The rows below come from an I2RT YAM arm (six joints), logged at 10 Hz.
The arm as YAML. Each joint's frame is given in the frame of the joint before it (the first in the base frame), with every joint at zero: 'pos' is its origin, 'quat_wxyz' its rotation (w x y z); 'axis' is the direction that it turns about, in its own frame. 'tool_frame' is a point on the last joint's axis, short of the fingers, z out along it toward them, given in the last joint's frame.
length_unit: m
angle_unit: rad
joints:
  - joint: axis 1
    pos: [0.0, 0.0, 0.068]
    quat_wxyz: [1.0, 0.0, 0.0, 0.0]
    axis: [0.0, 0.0, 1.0]
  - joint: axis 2
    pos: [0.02, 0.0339, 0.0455]
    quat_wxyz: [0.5, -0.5, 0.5, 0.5]
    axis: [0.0, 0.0, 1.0]
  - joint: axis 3
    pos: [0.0, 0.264, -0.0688]
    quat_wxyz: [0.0, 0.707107, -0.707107, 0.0]
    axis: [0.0, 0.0, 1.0]
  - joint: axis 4
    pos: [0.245, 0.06, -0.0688]
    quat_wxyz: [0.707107, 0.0, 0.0, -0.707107]
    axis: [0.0, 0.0, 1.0]
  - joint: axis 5
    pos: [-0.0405, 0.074, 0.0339]
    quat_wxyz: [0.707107, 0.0, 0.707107, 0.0]
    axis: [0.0, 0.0, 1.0]
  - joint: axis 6
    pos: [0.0, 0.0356, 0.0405]
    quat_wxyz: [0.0, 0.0, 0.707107, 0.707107]
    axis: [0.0, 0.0, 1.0]
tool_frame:
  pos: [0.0, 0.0, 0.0]
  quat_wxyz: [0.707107, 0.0, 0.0, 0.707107]
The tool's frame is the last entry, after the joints.
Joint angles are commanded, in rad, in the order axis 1, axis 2, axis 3, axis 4, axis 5, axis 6. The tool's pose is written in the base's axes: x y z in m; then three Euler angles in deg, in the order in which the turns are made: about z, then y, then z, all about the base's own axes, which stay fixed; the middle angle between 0 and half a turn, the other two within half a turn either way. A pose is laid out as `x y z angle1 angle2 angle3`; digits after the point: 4 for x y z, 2 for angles.
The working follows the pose.
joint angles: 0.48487, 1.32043, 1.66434, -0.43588, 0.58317, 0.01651
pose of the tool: 0.2465 0.1077 0.4988 -1.96 94.40 -5.74
Where each joint sits with the arm in this pose, in the base's axes (m; each line is computed from the numbers above, not from the rounded line before):
axis 1: 0.0000 0.0000 0.0680
axis 2: 0.0019 0.0393 0.1135
axis 3: -0.0239 -0.0520 0.3693
axis 4: 0.1302 0.1069 0.5084
axis 5: 0.2145 0.1130 0.5419
axis 6: 0.2465 0.1077 0.4988
the tool: 0.2465 0.1077 0.4988

